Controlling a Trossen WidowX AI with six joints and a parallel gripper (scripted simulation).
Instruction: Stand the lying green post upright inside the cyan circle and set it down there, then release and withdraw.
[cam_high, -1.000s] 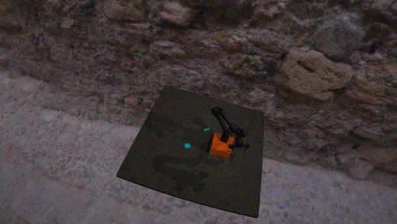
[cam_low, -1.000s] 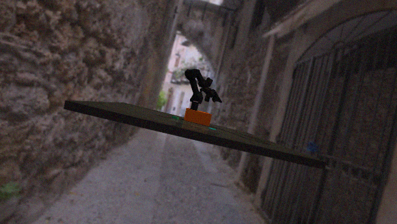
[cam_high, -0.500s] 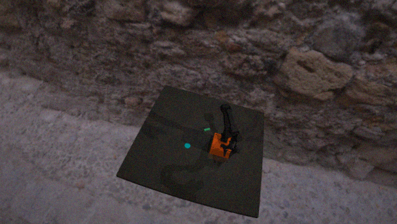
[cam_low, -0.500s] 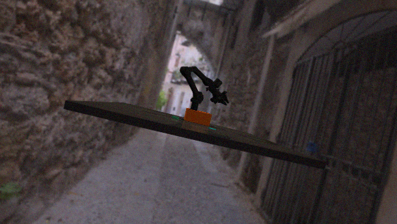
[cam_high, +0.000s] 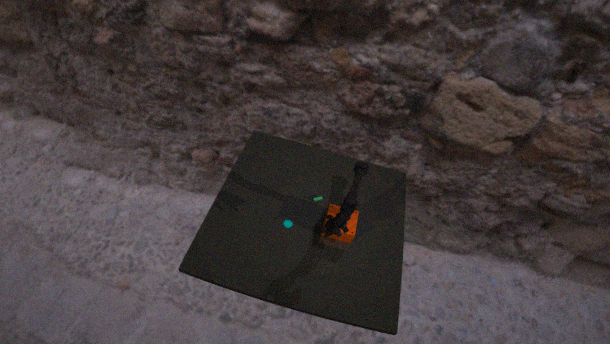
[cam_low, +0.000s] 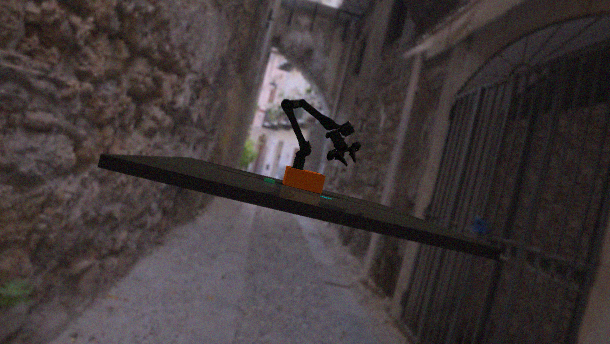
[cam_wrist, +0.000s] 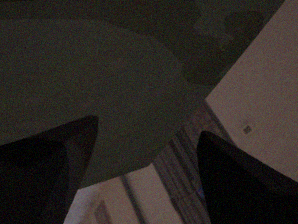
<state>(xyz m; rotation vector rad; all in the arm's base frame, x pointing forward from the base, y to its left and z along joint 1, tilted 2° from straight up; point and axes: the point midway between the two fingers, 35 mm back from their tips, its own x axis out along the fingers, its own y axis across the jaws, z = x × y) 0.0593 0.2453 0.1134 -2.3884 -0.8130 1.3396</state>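
My gripper tip is now 380 mm to the left of the green post, 180 mm above it and 130 mm short of it. Round my gripper tip: cyan circle: 240 mm ahead, 180 mm below, 100 mm to the right.
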